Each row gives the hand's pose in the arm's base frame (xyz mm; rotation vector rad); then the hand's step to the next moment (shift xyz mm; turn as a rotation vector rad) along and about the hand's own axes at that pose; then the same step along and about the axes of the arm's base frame.
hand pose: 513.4 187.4 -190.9 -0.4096 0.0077 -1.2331
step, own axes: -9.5 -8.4 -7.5 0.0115 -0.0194 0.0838
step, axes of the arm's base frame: -12.6 4.2 -6.4 0.0050 0.0094 0.0861
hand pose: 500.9 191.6 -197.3 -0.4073 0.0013 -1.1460
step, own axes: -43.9 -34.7 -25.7 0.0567 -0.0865 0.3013
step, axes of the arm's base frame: -54.4 18.7 -21.9 0.0098 0.0143 0.3181
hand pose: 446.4 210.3 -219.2 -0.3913 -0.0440 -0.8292
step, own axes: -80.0 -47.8 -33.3 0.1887 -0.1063 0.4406
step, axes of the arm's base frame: -92.8 15.8 -30.7 0.1008 -0.0419 0.4787
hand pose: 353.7 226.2 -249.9 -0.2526 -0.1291 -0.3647
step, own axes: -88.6 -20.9 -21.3 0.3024 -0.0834 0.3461
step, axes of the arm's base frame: -88.1 5.2 -30.9 0.2220 -0.0845 0.4022
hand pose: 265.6 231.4 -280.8 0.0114 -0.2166 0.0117
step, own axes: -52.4 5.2 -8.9 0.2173 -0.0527 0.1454
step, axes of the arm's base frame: -49.3 4.8 -19.9 0.1816 -0.0523 0.1882
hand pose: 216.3 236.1 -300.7 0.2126 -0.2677 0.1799
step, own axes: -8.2 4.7 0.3 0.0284 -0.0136 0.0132
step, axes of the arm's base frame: -8.8 3.2 -1.2 0.0265 -0.0119 0.0179
